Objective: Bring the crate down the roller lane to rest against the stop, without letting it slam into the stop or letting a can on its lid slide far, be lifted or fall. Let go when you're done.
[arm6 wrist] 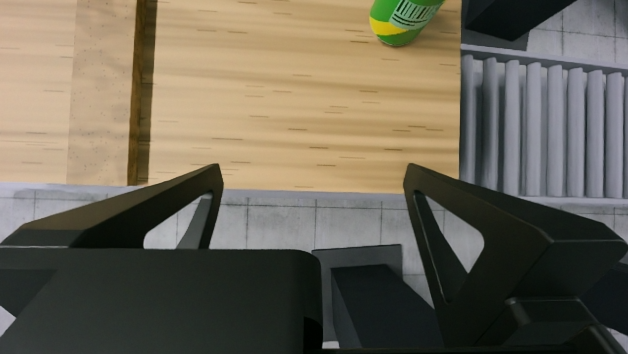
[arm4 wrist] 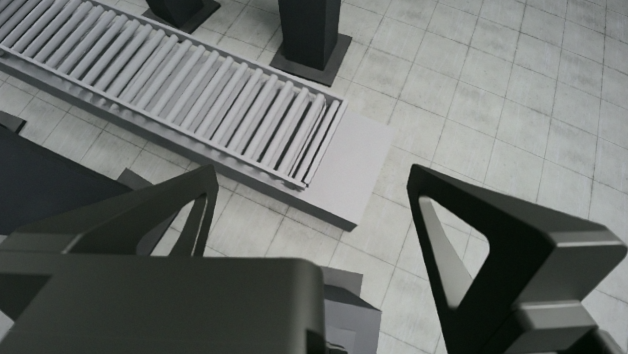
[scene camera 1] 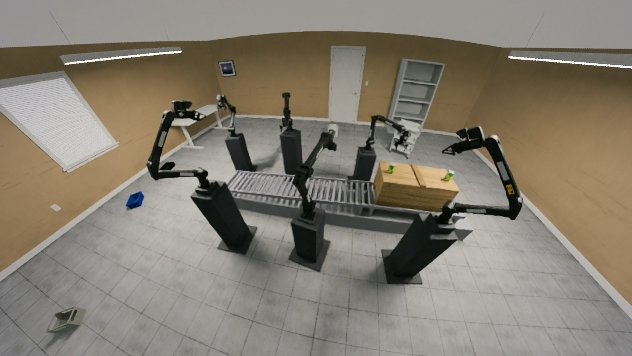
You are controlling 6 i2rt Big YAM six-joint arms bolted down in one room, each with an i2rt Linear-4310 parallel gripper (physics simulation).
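Note:
The wooden crate (arm6 wrist: 300,145) (scene camera 1: 411,196) sits upright on the right part of the roller lane (arm6 wrist: 555,130) (scene camera 1: 337,192). A green and yellow can (arm6 wrist: 406,21) stands near the crate's far edge in the arm6 view. In the scene view, one can (scene camera 1: 391,168) is at the lid's left and another can (scene camera 1: 448,175) at its right. Arm6's gripper (arm6 wrist: 314,172) is open, empty, over the crate's near edge. Arm4's gripper (arm4 wrist: 312,172) is open and empty above a bare lane end (arm4 wrist: 357,150). I cannot make out the stop. Other arms' fingers are too small to judge.
A raised strip (arm6 wrist: 100,100) crosses the lid. Dark pedestals (arm4 wrist: 310,35) (scene camera 1: 307,237) (scene camera 1: 412,247) line both sides of the lane. In the scene view, one arm (scene camera 1: 502,165) reaches up at the right front. A blue bin (scene camera 1: 135,200) and a grey bin (scene camera 1: 75,316) lie on the floor.

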